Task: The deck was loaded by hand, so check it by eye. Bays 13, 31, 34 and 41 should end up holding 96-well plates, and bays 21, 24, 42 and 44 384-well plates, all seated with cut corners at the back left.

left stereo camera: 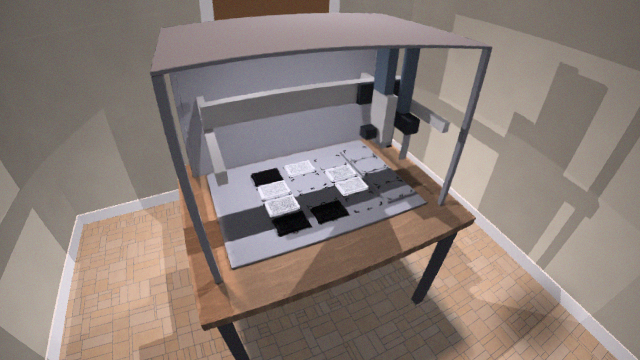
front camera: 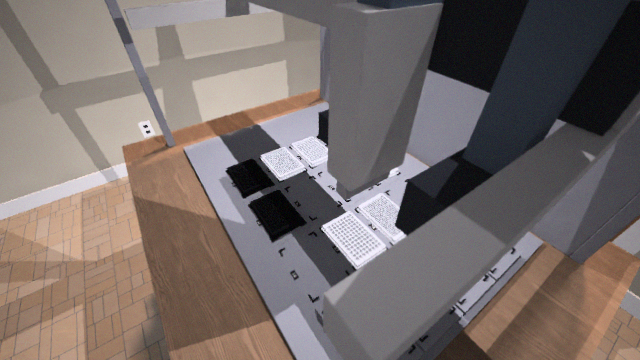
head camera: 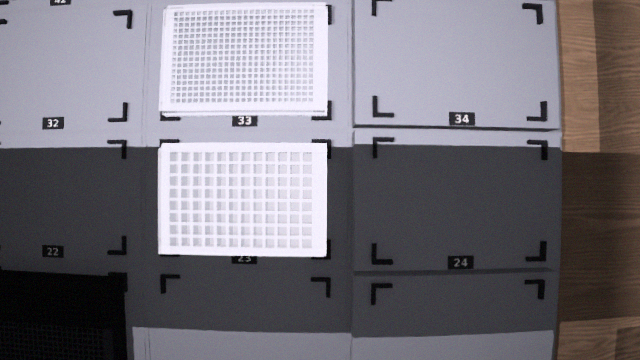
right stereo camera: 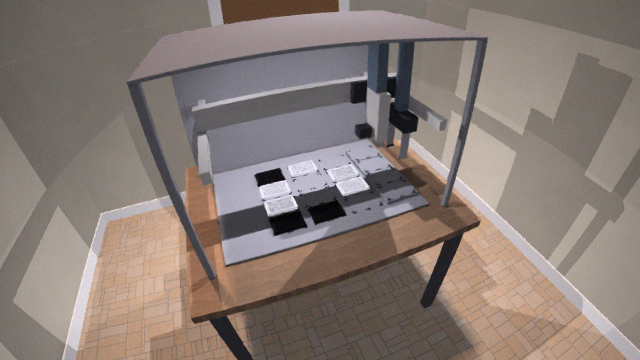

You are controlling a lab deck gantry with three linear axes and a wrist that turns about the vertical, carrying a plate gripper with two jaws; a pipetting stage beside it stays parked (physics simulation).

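Places are measured from the robot's base along level axes (x ahead, y left, z up), in metres.
Pixels of known places: gripper, fingertip midpoint: (left stereo camera: 394,152) (right stereo camera: 396,151); robot's base at its link origin: (left stereo camera: 279,236) (front camera: 227,171) (right stereo camera: 274,235).
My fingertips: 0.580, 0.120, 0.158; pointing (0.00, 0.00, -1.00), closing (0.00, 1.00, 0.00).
Observation:
For each thing: its top centre in the pictures, then the offset to it from my fingertips, as dx, dy, dz. "spot": a spot on its surface instead.
- fine-grid white 384-well plate at its top centre: (head camera: 241,55) (front camera: 387,214) (right stereo camera: 343,171) (left stereo camera: 340,171) -0.188, +0.137, -0.144
- coarse-grid white 96-well plate at its top centre: (head camera: 239,199) (front camera: 353,235) (right stereo camera: 352,184) (left stereo camera: 351,184) -0.188, +0.030, -0.144
- bay 11 at a spot on its surface: (left stereo camera: 291,224) spot: -0.521, -0.092, -0.144
- bay 12 at a spot on its surface: (left stereo camera: 329,212) spot: -0.357, -0.088, -0.146
- black plate at its top centre: (left stereo camera: 266,175) (right stereo camera: 269,175) -0.516, +0.244, -0.144
- bay 42 at a spot on its surface: (left stereo camera: 300,168) spot: -0.351, +0.234, -0.144
- bay 31 at a spot on its surface: (left stereo camera: 274,190) spot: -0.516, +0.126, -0.144
- bay 21 at a spot on its surface: (left stereo camera: 282,206) spot: -0.518, +0.017, -0.144
In the head view a fine-grid white 384-well plate (head camera: 243,57) (front camera: 381,212) lies in bay 33 and a coarse-grid white 96-well plate (head camera: 242,200) (front camera: 354,238) in bay 23. Bays 34 and 24 are bare. Black plates lie in bay 11 (left stereo camera: 291,224) and bay 12 (left stereo camera: 329,212), and another black plate (left stereo camera: 266,177) in bay 41. White plates lie in bay 42 (left stereo camera: 300,168), bay 31 (left stereo camera: 274,190) and bay 21 (left stereo camera: 282,206); their wells are too small to tell. My gripper (right stereo camera: 397,151) is open and empty, high over the deck's right end. The beam hides its jaws in the front view.
The pale pipetting stage (left stereo camera: 383,120) (front camera: 377,100) hangs beside the gripper. The gantry beam (front camera: 465,240) covers the deck's right part in the front view. Frame posts (left stereo camera: 187,180) (left stereo camera: 465,125) stand at the deck's front corners. Bays 22 and 32 hold no plate.

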